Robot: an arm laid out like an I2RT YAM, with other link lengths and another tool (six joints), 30 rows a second.
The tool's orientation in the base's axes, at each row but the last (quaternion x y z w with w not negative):
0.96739, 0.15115, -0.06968, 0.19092
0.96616, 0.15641, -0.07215, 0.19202
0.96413, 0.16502, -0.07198, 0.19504
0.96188, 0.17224, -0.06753, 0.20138
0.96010, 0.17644, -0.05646, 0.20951
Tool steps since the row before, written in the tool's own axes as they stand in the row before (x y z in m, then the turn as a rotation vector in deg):
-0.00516, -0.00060, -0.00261, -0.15, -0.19, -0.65
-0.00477, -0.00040, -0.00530, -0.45, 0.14, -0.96
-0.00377, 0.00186, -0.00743, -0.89, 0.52, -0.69
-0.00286, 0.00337, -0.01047, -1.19, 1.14, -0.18
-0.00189, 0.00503, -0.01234, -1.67, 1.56, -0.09
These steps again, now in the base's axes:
-0.00486, 0.00018, 0.00318, -0.15, 0.38, 0.56
-0.00420, 0.00113, 0.00567, -0.30, 0.13, 1.02
-0.00233, 0.00026, 0.00821, -0.60, -0.43, 0.99
-0.00082, 0.00053, 0.01132, -0.69, -1.27, 0.82
0.00049, 0.00034, 0.01345, -0.99, -1.81, 0.98

